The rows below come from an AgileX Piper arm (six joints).
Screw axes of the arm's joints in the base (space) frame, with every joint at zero. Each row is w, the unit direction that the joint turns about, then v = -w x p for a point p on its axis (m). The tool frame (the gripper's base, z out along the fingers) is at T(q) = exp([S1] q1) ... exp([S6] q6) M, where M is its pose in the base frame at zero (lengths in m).
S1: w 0 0 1 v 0 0 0
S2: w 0 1 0 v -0.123 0 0
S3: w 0 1 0 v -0.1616 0 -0.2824
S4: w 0.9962 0 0.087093 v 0 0.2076 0
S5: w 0 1 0 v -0.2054 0 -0.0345
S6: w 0.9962 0 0.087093 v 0 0.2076 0
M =
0.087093 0 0.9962 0.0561
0 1 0 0
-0.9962 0 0.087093 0.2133
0 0 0 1
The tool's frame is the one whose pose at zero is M.
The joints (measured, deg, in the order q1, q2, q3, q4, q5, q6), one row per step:
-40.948, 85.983, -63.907, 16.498, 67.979, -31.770
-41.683, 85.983, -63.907, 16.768, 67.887, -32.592
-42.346, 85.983, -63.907, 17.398, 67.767, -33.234
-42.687, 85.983, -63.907, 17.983, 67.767, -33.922
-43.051, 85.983, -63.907, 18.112, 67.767, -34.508
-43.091, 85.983, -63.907, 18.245, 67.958, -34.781
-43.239, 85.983, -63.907, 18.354, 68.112, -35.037
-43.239, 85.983, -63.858, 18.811, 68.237, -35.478
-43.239, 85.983, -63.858, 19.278, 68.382, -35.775
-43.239, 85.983, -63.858, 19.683, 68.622, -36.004
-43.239, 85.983, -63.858, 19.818, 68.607, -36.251
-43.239, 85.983, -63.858, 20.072, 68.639, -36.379
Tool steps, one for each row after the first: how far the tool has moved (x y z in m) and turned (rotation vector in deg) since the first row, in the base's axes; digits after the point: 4 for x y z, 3 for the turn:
-0.0017, -0.0027, 0.0001, -0.075, -0.342, -0.051
-0.0028, -0.0048, 0.0004, 0.123, -0.909, -0.319
-0.0032, -0.0055, 0.0006, 0.354, -1.381, -0.177
-0.0042, -0.0068, 0.0007, 0.288, -1.547, -0.019
-0.0043, -0.0066, 0.0007, 0.447, -1.551, 0.216
-0.0048, -0.0069, 0.0008, 0.565, -1.562, 0.324
-0.0045, -0.0062, 0.0007, 0.890, -1.813, 0.644
-0.0042, -0.0056, 0.0009, 1.239, -2.075, 0.830
-0.0040, -0.0049, 0.0011, 1.631, -2.230, 0.998
-0.0038, -0.0048, 0.0012, 1.647, -2.366, 1.189
-0.0036, -0.0046, 0.0013, 1.810, -2.535, 1.244

